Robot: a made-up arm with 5 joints. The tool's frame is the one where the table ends. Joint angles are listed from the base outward.
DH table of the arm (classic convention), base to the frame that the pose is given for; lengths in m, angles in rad. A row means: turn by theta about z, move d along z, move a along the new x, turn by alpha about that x. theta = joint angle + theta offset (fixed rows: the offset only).
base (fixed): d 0.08, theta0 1.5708, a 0, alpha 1.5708
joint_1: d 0.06, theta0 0, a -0.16, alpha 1.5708
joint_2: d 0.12, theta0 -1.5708, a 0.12, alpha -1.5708
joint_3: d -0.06, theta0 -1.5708, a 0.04, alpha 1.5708
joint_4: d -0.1, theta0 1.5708, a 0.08, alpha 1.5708
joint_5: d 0, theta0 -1.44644, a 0.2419, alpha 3.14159
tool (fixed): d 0.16, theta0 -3.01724, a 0, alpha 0
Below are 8 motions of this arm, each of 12 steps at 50 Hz.
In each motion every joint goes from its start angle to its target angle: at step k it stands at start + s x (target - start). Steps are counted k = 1, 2, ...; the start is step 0. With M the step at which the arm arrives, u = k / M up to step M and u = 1 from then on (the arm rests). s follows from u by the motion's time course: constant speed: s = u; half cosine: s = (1 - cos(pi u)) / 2; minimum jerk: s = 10 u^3 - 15 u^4 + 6 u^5.
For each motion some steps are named. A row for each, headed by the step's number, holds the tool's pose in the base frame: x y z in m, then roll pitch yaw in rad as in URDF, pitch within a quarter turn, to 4 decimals.
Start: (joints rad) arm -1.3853 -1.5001 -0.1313 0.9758 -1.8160
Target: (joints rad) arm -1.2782 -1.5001 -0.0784 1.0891 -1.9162
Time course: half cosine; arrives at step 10
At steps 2, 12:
2: 0.3284 -0.2784 0.3885 1.3068 -0.4743 2.2476
12: 0.3222 -0.3152 0.3377 1.2855 -0.6279 2.1803

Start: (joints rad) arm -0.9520 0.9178 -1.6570 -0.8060 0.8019
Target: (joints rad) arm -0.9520 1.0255 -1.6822 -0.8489 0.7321
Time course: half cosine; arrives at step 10
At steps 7, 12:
7: 0.2789 -0.3310 -0.0768 2.5654 -0.1931 2.3567
12: 0.2803 -0.3371 -0.0711 2.5506 -0.1792 2.3326

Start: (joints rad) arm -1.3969 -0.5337 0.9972 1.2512 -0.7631
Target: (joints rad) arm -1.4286 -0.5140 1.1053 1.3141 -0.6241
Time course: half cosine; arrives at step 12
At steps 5, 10, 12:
5: -0.0948 0.0320 0.6067 -0.2504 0.7400 -0.3147
10: -0.0845 0.0677 0.5948 -0.3379 0.6745 -0.4954
12: -0.0830 0.0718 0.5932 -0.3469 0.6660 -0.5157

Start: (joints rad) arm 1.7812 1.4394 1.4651 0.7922 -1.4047
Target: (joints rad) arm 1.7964 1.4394 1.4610 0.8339 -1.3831
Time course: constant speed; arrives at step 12
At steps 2, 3, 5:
2: -0.2408 -0.0393 0.0476 -2.8784 0.6316 0.2796
3: -0.2409 -0.0397 0.0483 -2.8748 0.6342 0.2835
5: -0.2409 -0.0406 0.0495 -2.8674 0.6393 0.2913

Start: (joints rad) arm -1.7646 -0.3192 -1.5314 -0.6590 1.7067
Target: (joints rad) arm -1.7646 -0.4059 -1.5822 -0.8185 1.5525
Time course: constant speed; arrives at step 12
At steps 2, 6, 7, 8, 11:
2: -0.0388 -0.1850 0.0065 -2.8570 -1.2054 2.8838
6: -0.0263 -0.1956 0.0066 -2.7645 -1.1703 2.8005
7: -0.0231 -0.1982 0.0068 -2.7446 -1.1610 2.7826
8: -0.0200 -0.2007 0.0069 -2.7257 -1.1516 2.7656
11: -0.0103 -0.2080 0.0075 -2.6754 -1.1226 2.7204

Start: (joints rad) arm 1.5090 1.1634 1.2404 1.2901 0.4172
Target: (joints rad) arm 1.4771 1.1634 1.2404 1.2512 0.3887
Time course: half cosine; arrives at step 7
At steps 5, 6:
5: -0.0912 -0.2538 -0.0888 -2.2592 0.0914 1.6982
6: -0.0904 -0.2548 -0.0868 -2.2637 0.1002 1.6974

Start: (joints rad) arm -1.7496 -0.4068 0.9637 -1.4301 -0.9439
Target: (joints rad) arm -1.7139 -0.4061 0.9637 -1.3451 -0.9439
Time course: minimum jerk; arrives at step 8
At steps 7, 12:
7: -0.1507 0.1718 0.2265 2.9423 -0.0925 -1.9401
12: -0.1505 0.1718 0.2267 2.9429 -0.0909 -1.9403

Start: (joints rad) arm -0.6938 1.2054 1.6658 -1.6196 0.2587
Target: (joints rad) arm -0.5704 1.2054 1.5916 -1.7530 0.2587
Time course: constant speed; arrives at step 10
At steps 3, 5, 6, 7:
3: 0.0244 0.2678 0.1510 -1.9364 0.7455 -1.4523
5: 0.0167 0.2696 0.1516 -1.9486 0.7582 -1.4351
6: 0.0128 0.2704 0.1519 -1.9545 0.7645 -1.4265
7: 0.0089 0.2712 0.1522 -1.9602 0.7708 -1.4177

